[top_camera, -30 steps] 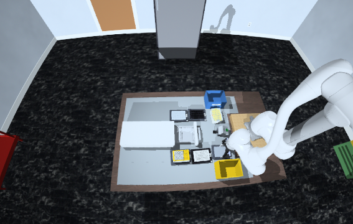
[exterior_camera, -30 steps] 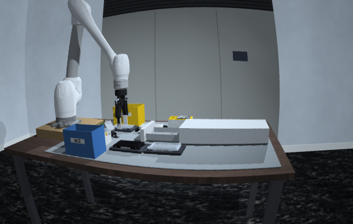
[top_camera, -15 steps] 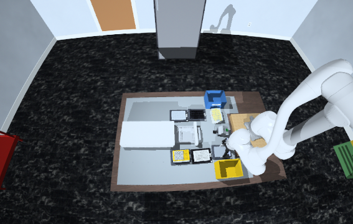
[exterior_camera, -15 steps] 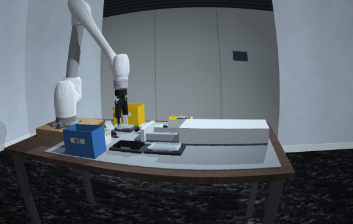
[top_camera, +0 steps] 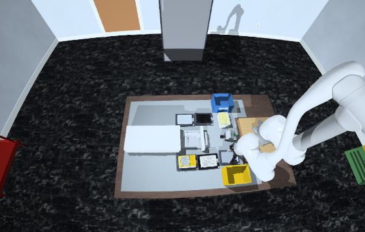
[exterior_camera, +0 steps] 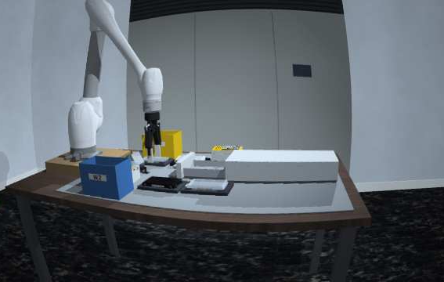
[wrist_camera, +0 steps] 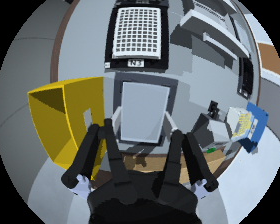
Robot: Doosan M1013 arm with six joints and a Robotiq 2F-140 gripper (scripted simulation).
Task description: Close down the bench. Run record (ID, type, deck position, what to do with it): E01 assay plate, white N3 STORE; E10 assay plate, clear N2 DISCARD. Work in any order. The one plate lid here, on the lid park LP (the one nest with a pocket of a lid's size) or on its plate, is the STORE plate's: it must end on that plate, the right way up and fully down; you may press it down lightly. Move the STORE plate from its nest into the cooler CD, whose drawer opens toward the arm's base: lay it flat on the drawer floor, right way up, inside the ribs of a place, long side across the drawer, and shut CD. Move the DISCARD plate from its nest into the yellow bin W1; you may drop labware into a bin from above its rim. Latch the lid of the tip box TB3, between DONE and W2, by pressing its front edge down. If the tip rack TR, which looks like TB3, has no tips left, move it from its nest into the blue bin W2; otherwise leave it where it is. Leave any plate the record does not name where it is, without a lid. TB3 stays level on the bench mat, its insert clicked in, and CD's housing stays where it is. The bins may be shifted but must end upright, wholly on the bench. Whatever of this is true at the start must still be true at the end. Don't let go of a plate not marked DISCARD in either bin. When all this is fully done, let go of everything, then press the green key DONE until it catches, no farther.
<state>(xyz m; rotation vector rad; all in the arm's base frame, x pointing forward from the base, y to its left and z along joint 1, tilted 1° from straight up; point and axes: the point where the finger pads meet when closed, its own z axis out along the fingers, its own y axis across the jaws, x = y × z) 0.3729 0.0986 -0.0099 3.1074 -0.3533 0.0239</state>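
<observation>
Now: hand 20 mm above the grey plate lid. Round my hand: white well plate: 180 mm ahead, 20 mm below, 10 mm to the right; then yellow bin W1: 150 mm to the left, 10 mm ahead; then grey nest: 30 mm below.
</observation>
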